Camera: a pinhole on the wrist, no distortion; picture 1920 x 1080 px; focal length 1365.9 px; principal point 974.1 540.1 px. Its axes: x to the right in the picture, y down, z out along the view. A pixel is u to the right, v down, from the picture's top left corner.
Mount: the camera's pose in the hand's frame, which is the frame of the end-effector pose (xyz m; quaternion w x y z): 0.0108 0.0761 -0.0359 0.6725 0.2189 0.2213 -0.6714
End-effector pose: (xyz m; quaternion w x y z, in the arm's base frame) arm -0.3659 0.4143 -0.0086 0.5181 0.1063 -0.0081 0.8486
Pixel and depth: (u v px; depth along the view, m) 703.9 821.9 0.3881
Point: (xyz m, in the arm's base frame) -0.2706 0.4977 0.3149
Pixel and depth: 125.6 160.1 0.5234
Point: -0.2326 0.2128 0.5347
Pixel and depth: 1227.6 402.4 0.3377
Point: -0.1683 0.4510 0.1653
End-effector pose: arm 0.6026 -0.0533 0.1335 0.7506 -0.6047 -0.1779 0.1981
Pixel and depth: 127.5 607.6 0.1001
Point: 0.5696 0.0359 0.0852
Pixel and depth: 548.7 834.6 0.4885
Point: 0.4843 0.3648 0.3167
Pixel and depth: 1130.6 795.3 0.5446
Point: 0.5399 0.2556 0.5015
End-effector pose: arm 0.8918 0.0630 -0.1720 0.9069 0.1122 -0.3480 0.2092
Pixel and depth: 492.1 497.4 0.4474
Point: 0.6744 -0.1379 0.1298
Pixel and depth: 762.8 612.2 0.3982
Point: 0.7765 -0.1366 0.0797
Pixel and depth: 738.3 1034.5 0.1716
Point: 0.8717 0.0421 -0.0344
